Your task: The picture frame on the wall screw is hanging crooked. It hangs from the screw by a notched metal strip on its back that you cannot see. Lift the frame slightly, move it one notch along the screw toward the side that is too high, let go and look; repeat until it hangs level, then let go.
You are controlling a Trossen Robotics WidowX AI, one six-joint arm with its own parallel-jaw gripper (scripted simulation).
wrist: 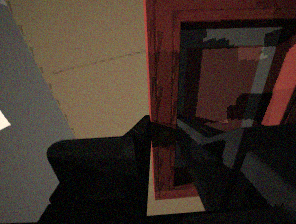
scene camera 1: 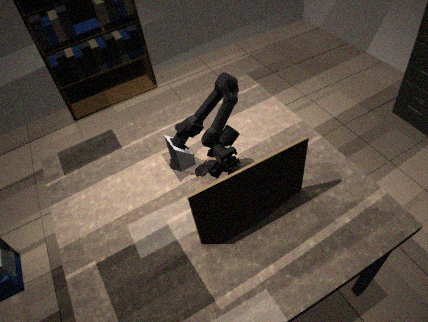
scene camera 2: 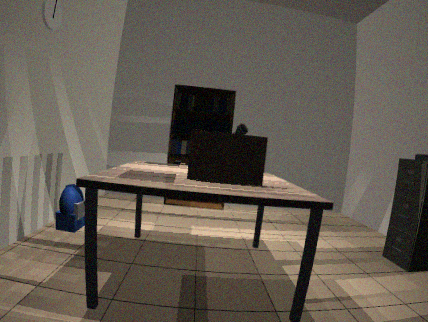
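I can see a picture frame in the wrist view (224, 71). Scene camera 1 does not show the frame, which is hidden by a wall panel, and scene camera 2 misses the frame as well, hidden by a wall panel there too.
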